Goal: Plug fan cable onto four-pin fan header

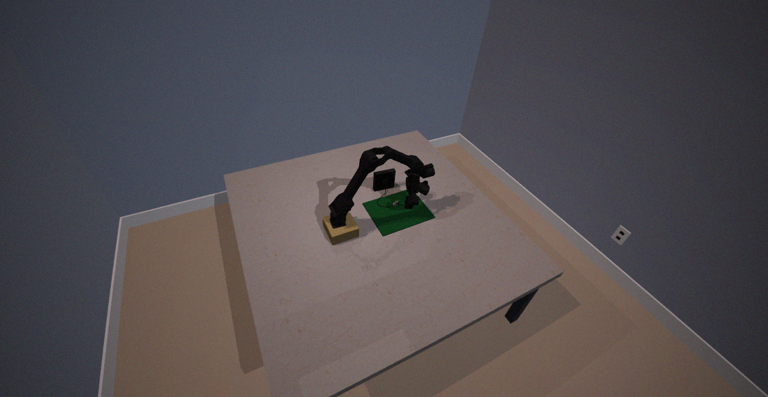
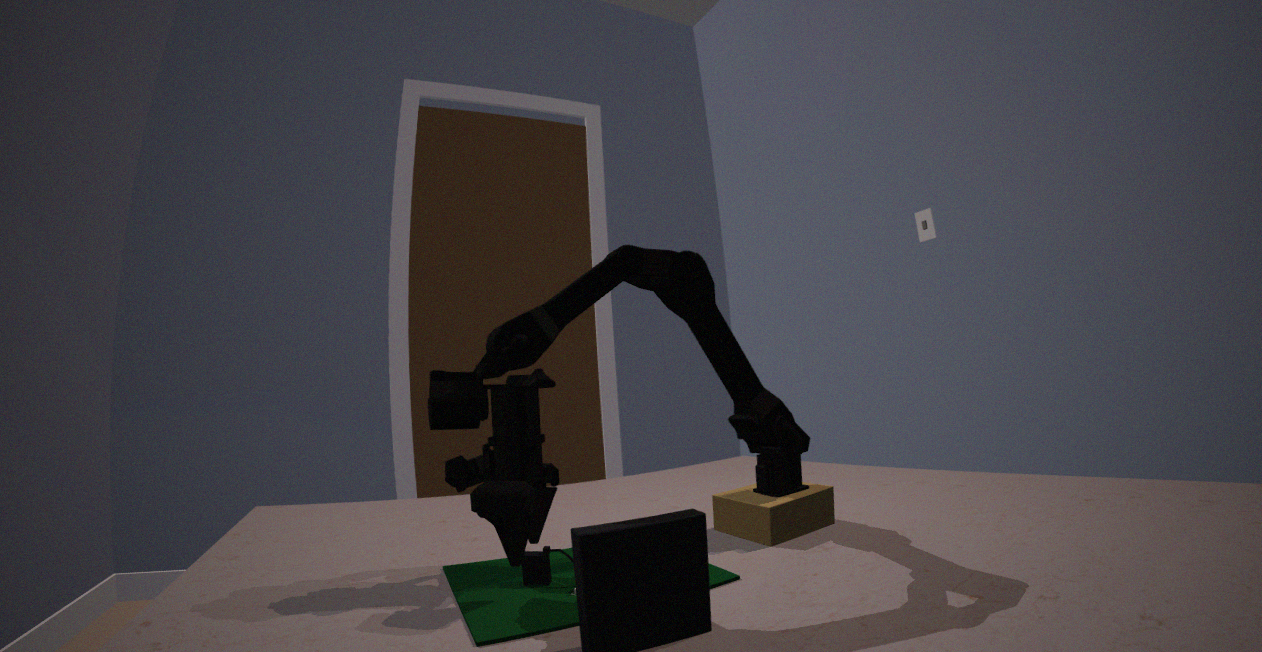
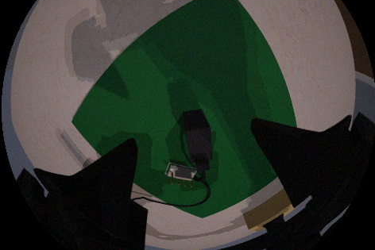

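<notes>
Right now my gripper tip is 20 mm above the black fan plug and 10 mm past it. From my gripper tip the other things lie so: green board (60 mm below, 60 mm behind); black fan (180 mm to the left, 70 mm behind, 20 mm above); pale four-pin header (60 mm behind, 50 mm to the left, 40 mm below).
</notes>
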